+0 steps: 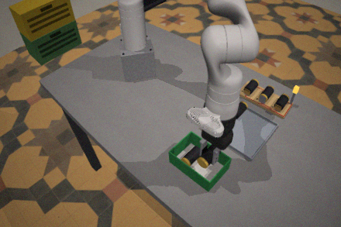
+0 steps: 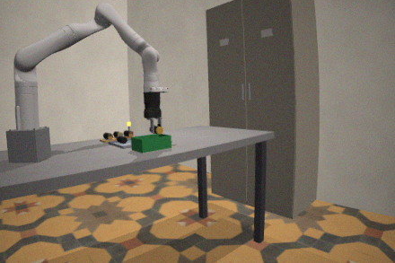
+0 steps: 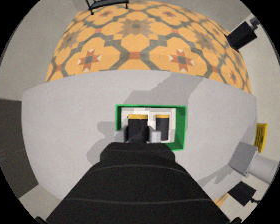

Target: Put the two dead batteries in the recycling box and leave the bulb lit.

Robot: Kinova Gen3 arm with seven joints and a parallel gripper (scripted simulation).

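The green recycling box lies 30 mm behind my hand and 80 mm below it.
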